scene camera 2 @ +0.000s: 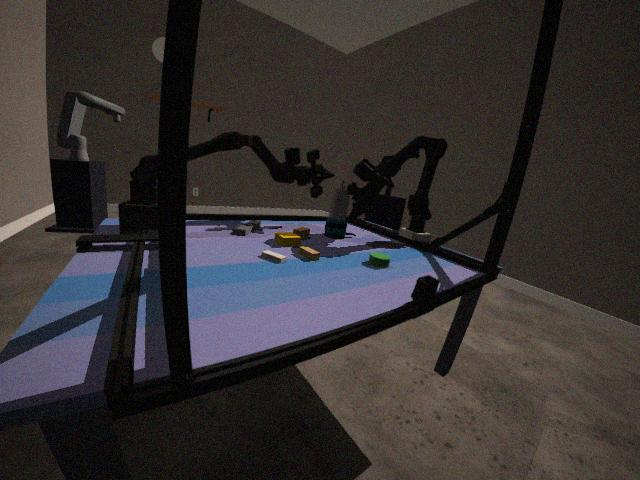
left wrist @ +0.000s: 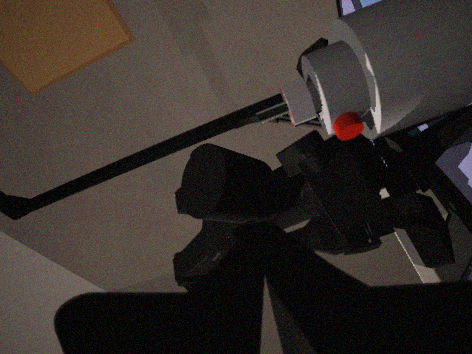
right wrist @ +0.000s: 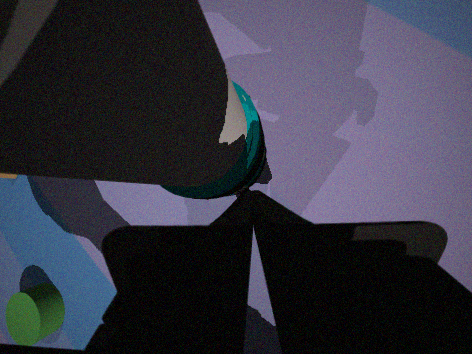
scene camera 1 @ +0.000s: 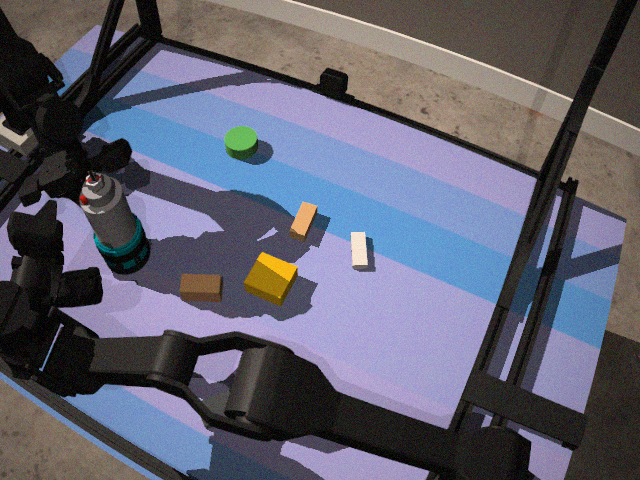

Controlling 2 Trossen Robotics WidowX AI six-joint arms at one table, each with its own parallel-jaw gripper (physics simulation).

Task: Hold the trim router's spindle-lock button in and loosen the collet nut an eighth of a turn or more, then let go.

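Where they show: left gripper, fingertip midpoint: (scene camera 2: pixel 333 175) (left wrist: pixel 261 232) (scene camera 1: pixel 53 201); right gripper, fingertip midpoint: (scene camera 2: pixel 348 221) (right wrist: pixel 251 197); left arm's base, link origin: (scene camera 2: pixel 144 202); right arm's base, link origin: (scene camera 2: pixel 415 231) (scene camera 1: pixel 22 119).
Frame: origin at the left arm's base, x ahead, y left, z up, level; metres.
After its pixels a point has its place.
Observation:
The trim router (scene camera 1: pixel 110 220) @(x 0.599, y 0.058, z 0.054 m) (scene camera 2: pixel 338 210) @(x 0.615, y 0.017, z 0.021 m) stands upright on its teal base (right wrist: pixel 250 133) @(x 0.652, y 0.072, z -0.014 m) at the table's left edge. Its red spindle-lock button (scene camera 1: pixel 84 200) @(x 0.626, y 0.072, z 0.093 m) (left wrist: pixel 348 126) @(x 0.625, y 0.075, z 0.090 m) sits on the side of the grey head, and the collet nut (scene camera 1: pixel 93 180) @(x 0.627, y 0.048, z 0.112 m) (left wrist: pixel 300 105) @(x 0.622, y 0.055, z 0.106 m) is on top. My right gripper (scene camera 1: pixel 106 154) (scene camera 2: pixel 355 190) (right wrist: pixel 251 197) @(x 0.680, y 0.051, z -0.024 m) is shut and empty, close against the router's upper part; in the left wrist view its black body lies right under the button. My left gripper (scene camera 2: pixel 316 190) (left wrist: pixel 261 232) @(x 0.618, y 0.113, z 0.141 m) is shut and empty, a little away from the router's head.
A green disc (scene camera 1: pixel 241 142) @(x 0.636, y -0.229, z -0.059 m) (scene camera 2: pixel 379 259) @(x 0.627, y -0.258, z -0.061 m), a tan block (scene camera 1: pixel 303 220) @(x 0.448, y -0.179, z -0.064 m), a white block (scene camera 1: pixel 359 250) @(x 0.350, y -0.199, z -0.072 m), a yellow block (scene camera 1: pixel 270 277) @(x 0.414, y -0.067, z -0.056 m) and a brown block (scene camera 1: pixel 200 287) @(x 0.480, y 0.015, z -0.054 m) lie on the striped table. A black frame (scene camera 1: pixel 523 248) @(x 0.144, y -0.345, z -0.024 m) rings the table. The left arm (scene camera 1: pixel 280 386) @(x 0.220, y 0.111, z 0.233 m) spans the front.

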